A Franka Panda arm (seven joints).
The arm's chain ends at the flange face. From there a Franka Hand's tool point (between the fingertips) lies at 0.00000 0.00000 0.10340 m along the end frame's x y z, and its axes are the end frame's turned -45 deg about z.
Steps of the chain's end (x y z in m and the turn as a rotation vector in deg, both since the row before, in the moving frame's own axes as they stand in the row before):
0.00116, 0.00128, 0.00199, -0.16, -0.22, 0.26
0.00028, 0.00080, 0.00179, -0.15, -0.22, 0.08
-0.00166, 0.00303, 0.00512, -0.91, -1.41, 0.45
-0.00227, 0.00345, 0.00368, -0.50, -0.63, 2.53
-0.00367, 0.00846, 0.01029, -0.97, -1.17, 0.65
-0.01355, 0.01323, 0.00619, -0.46, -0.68, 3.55
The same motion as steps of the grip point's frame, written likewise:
-0.00057, 0.00165, 0.00199, 0.04, -0.27, 0.26
-0.00084, 0.00067, 0.00179, 0.05, -0.26, 0.08
-0.00627, 0.00032, 0.00508, 0.35, -1.64, 0.45
-0.00548, 0.00064, 0.00367, 0.09, -0.80, 2.53
-0.01131, 0.00312, 0.01025, 0.14, -1.51, 0.65
-0.02038, -0.00055, 0.00618, 0.16, -0.81, 3.55

